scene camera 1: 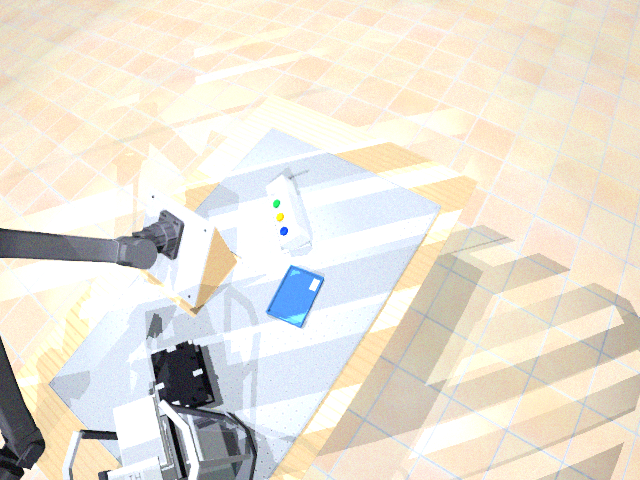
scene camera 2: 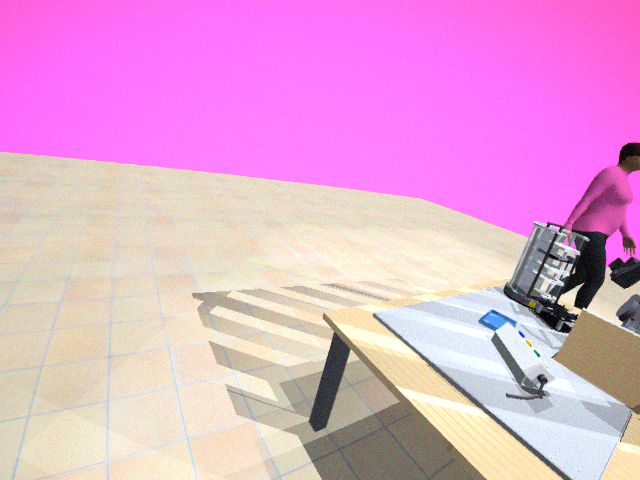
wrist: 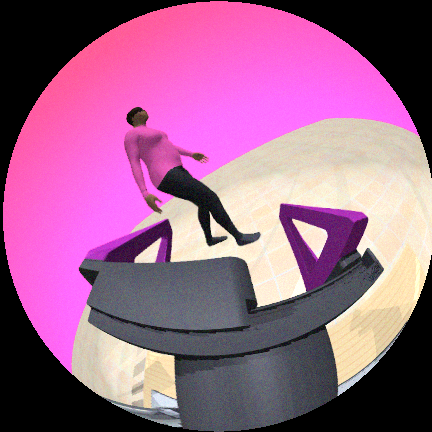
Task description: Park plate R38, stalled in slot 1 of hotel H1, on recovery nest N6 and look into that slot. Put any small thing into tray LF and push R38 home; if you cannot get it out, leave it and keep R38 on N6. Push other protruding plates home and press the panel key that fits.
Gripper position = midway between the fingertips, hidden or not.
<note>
My gripper (wrist: 225, 217) is open, with nothing in its grasp. Also in view: a slotted rack (scene camera 2: 525, 286) and a white button box (scene camera 2: 524, 362).
</note>
